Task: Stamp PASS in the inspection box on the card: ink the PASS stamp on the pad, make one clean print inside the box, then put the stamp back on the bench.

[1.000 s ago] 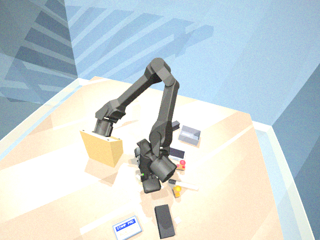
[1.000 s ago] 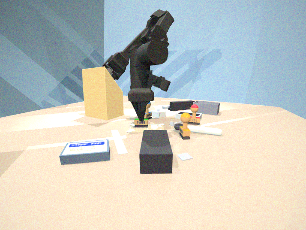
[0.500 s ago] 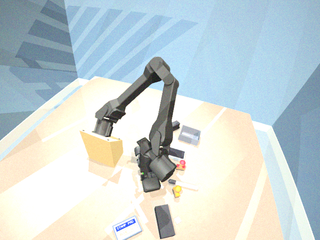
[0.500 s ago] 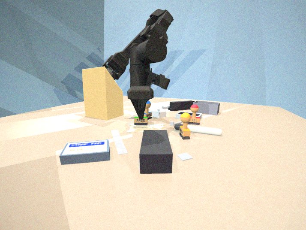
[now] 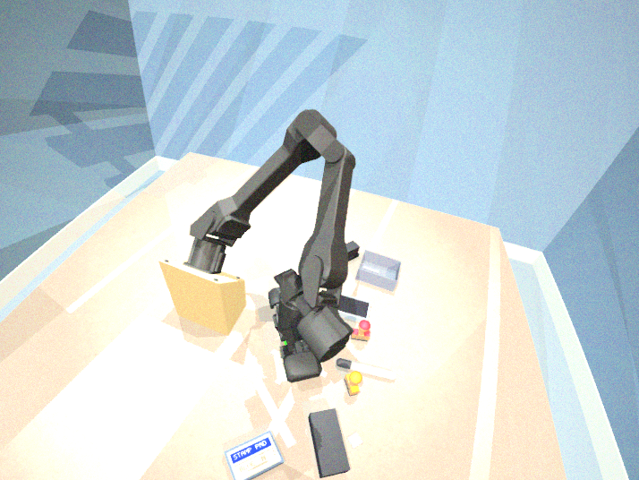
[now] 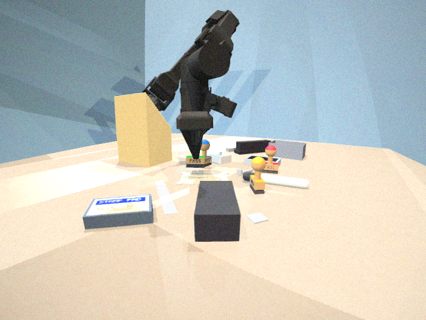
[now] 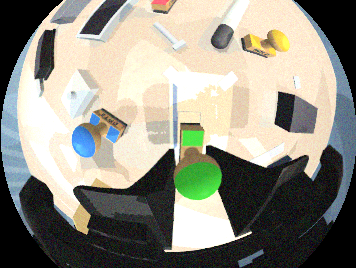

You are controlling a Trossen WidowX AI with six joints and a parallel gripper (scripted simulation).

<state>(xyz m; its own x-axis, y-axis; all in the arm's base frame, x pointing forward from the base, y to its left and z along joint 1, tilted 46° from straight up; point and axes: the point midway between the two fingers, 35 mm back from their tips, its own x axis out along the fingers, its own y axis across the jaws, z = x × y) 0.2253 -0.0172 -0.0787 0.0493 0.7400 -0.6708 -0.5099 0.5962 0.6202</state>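
My gripper tip is 40 mm above the white card, 20 mm short of it and 10 mm to the left of it. Round my gripper tip: yellow-knobbed stamp (140 mm ahead, 30 mm to the right, 20 mm below); green knob stamp (right at my gripper tip); blue-knobbed stamp (90 mm to the left, 30 mm behind, 20 mm below).
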